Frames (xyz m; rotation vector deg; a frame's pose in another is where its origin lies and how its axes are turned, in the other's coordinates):
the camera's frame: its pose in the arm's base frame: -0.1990 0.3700 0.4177 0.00 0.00 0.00
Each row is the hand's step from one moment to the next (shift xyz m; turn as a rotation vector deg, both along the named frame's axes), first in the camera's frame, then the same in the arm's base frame.
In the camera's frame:
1: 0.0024 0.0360 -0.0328 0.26 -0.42 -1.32
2: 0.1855 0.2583 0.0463 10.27 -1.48 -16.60
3: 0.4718 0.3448 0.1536 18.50 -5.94 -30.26
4: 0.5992 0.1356 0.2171 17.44 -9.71 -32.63
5: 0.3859 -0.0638 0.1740 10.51 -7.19 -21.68
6: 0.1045 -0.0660 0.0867 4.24 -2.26 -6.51
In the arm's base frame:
1: 0.0024 0.0360 -0.0328 0.26 -0.42 -1.32
2: 0.1855 0.2583 0.0463 10.27 -1.48 -16.60
3: 0.4718 0.3448 0.1536 18.50 -5.94 -30.26
4: 0.5992 0.1356 0.2171 17.44 -9.71 -32.63
5: 0.3859 -0.0638 0.1740 10.51 -7.19 -21.68
6: 0.1045 -0.0660 0.0867 4.24 -2.26 -6.51

